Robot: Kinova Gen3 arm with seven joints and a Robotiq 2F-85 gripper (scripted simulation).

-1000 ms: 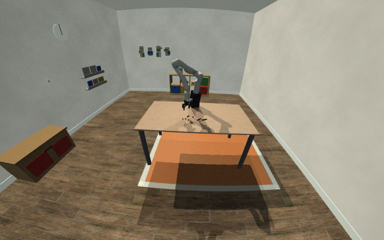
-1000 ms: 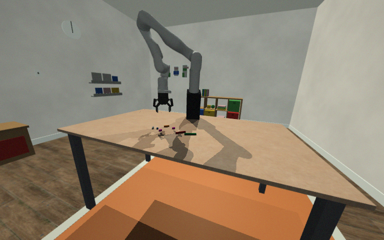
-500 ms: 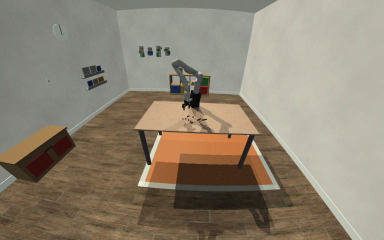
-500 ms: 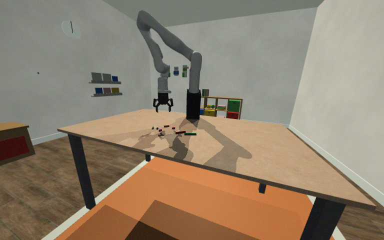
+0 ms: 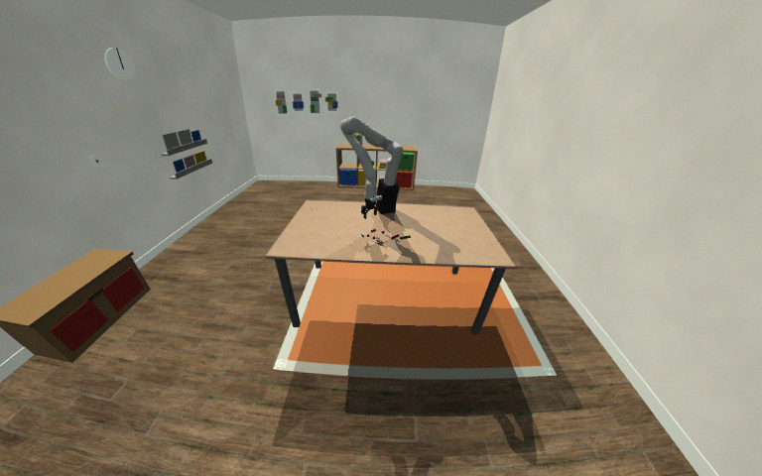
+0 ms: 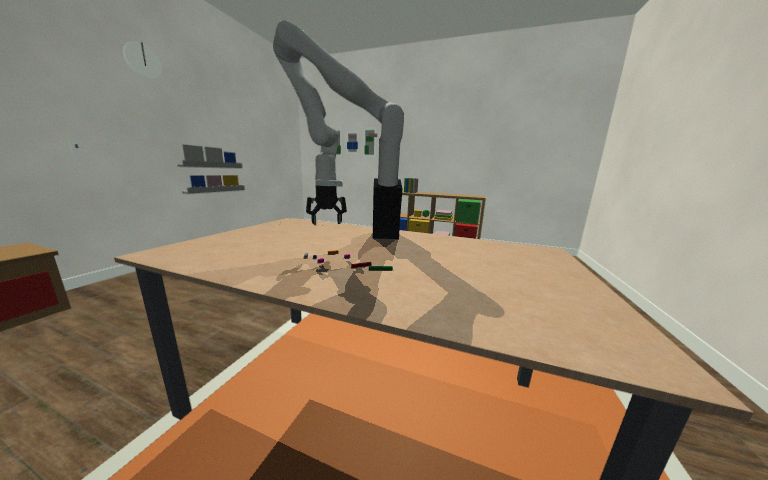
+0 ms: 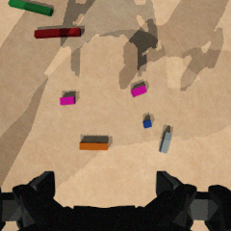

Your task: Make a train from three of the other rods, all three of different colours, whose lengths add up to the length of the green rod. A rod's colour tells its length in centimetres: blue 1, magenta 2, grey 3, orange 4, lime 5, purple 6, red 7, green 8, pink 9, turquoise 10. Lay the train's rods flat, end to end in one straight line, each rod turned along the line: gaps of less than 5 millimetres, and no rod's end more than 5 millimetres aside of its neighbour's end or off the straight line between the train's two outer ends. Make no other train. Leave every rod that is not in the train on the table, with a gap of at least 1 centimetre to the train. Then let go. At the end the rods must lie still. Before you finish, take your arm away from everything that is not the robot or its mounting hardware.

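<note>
Now: hand 120 mm above the blue rod, 70 mm short of it and 10 mm to the left of it. The rest, counted from my hand: grey rod 120 mm below, 70 mm ahead, 50 mm to the right; then red rod 180 mm to the left, 120 mm below, 80 mm ahead; then orange rod 120 mm below, 20 mm to the left.
</note>
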